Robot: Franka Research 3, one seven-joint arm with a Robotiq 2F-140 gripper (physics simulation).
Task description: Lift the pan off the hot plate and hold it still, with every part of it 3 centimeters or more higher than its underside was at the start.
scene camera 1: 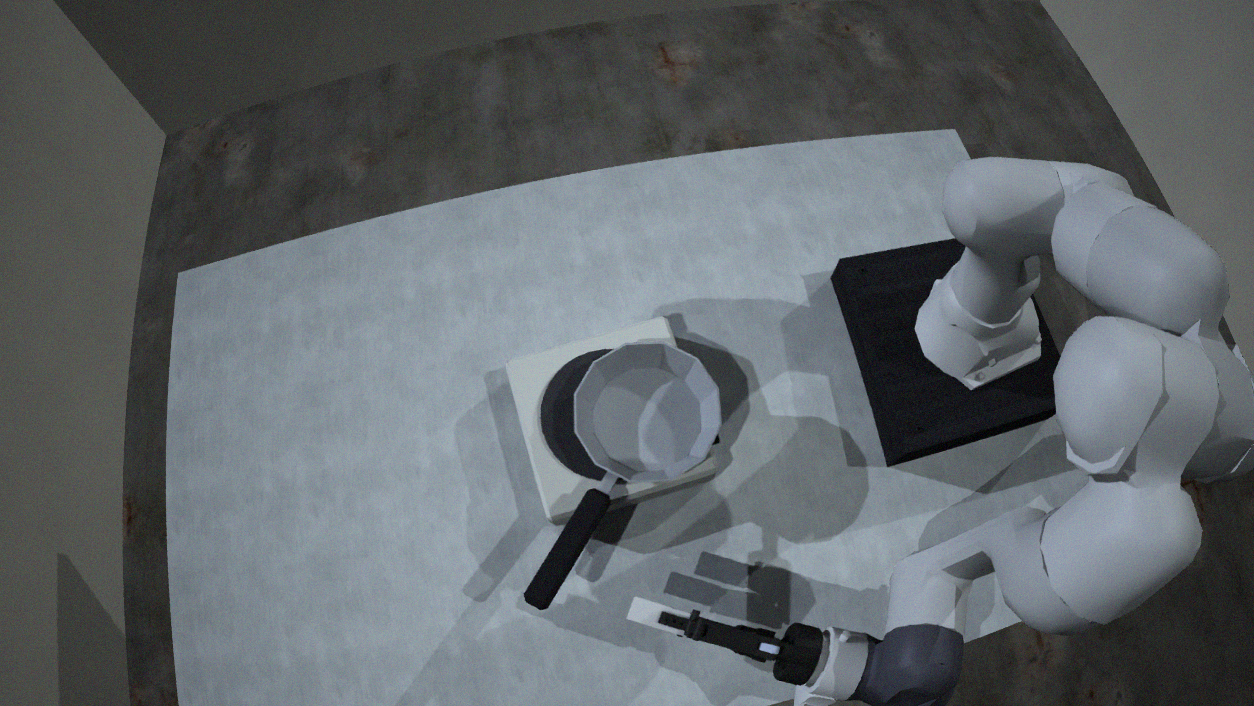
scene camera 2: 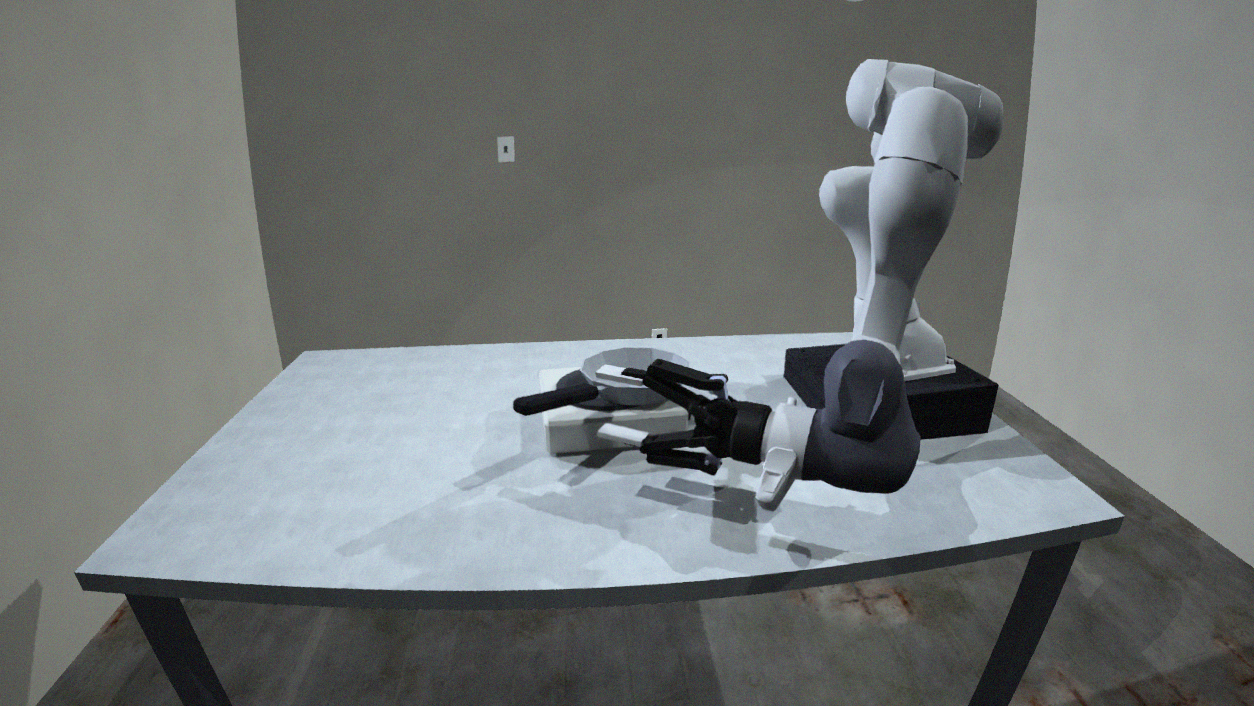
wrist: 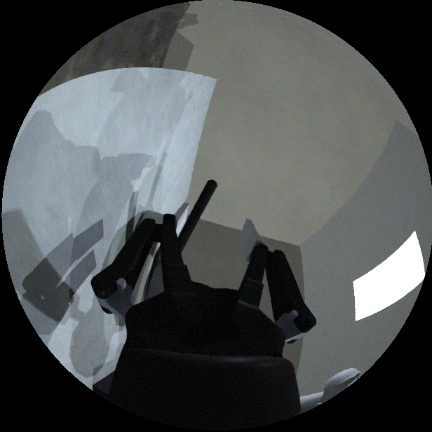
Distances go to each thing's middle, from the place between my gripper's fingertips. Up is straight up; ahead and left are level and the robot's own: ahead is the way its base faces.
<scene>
I see my gripper 180 mm to the left of the grey pan [scene camera 2: 640, 358], 50 mm above it and 10 mm past it. From my hand the other things lie so: cream hot plate [scene camera 2: 573, 428] 270 mm to the right, 130 mm below, 10 mm behind.
</scene>
